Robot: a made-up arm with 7 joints. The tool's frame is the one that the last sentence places.
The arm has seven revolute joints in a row. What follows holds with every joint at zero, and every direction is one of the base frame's. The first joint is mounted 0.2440 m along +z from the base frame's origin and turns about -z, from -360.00 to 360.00 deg. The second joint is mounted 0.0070 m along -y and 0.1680 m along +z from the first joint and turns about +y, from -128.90 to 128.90 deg. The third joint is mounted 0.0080 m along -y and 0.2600 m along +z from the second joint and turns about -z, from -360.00 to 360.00 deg. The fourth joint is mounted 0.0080 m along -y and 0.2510 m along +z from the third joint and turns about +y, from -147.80 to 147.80 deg. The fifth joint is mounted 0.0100 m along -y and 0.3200 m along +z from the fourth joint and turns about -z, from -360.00 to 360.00 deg. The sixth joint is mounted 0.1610 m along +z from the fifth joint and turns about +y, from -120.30 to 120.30 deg. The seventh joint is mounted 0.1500 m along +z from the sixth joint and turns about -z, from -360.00 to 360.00 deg. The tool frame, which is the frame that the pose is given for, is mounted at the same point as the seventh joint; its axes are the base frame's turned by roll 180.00, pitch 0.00 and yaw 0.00 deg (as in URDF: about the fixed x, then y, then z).
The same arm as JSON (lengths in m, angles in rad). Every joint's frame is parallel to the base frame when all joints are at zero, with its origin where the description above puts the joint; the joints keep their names.
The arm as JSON. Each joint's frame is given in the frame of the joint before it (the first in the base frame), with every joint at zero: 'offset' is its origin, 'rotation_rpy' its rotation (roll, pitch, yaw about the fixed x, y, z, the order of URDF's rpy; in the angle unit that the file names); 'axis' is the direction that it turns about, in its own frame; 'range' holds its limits. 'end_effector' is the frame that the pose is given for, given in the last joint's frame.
{
  "length_unit": "m",
  "angle_unit": "rad",
  "chain": [
    {
      "id": "joint 1",
      "offset": [
        0.0,
        0.0,
        0.244
      ],
      "rotation_rpy": [
        0.0,
        0.0,
        0.0
      ],
      "axis": [
        0.0,
        0.0,
        -1.0
      ],
      "range": [
        -6.2832,
        6.2832
      ]
    },
    {
      "id": "joint 2",
      "offset": [
        0.0,
        -0.007,
        0.168
      ],
      "rotation_rpy": [
        0.0,
        0.0,
        0.0
      ],
      "axis": [
        0.0,
        1.0,
        0.0
      ],
      "range": [
        -2.2497,
        2.2497
      ]
    },
    {
      "id": "joint 3",
      "offset": [
        0.0,
        -0.008,
        0.26
      ],
      "rotation_rpy": [
        0.0,
        0.0,
        0.0
      ],
      "axis": [
        0.0,
        0.0,
        -1.0
      ],
      "range": [
        -6.2832,
        6.2832
      ]
    },
    {
      "id": "joint 4",
      "offset": [
        0.0,
        -0.008,
        0.251
      ],
      "rotation_rpy": [
        0.0,
        0.0,
        0.0
      ],
      "axis": [
        0.0,
        1.0,
        0.0
      ],
      "range": [
        -2.5796,
        2.5796
      ]
    },
    {
      "id": "joint 5",
      "offset": [
        0.0,
        -0.01,
        0.32
      ],
      "rotation_rpy": [
        0.0,
        0.0,
        0.0
      ],
      "axis": [
        0.0,
        0.0,
        -1.0
      ],
      "range": [
        -6.2832,
        6.2832
      ]
    },
    {
      "id": "joint 6",
      "offset": [
        0.0,
        0.0,
        0.161
      ],
      "rotation_rpy": [
        0.0,
        0.0,
        0.0
      ],
      "axis": [
        0.0,
        1.0,
        0.0
      ],
      "range": [
        -2.0996,
        2.0996
      ]
    },
    {
      "id": "joint 7",
      "offset": [
        0.0,
        0.0,
        0.15
      ],
      "rotation_rpy": [
        0.0,
        0.0,
        0.0
      ],
      "axis": [
        0.0,
        0.0,
        -1.0
      ],
      "range": [
        -6.2832,
        6.2832
      ]
    }
  ],
  "end_effector": {
    "offset": [
      0.0,
      0.0,
      0.0
    ],
    "rotation_rpy": [
      3.1416,
      0.0,
      0.0
    ]
  }
}

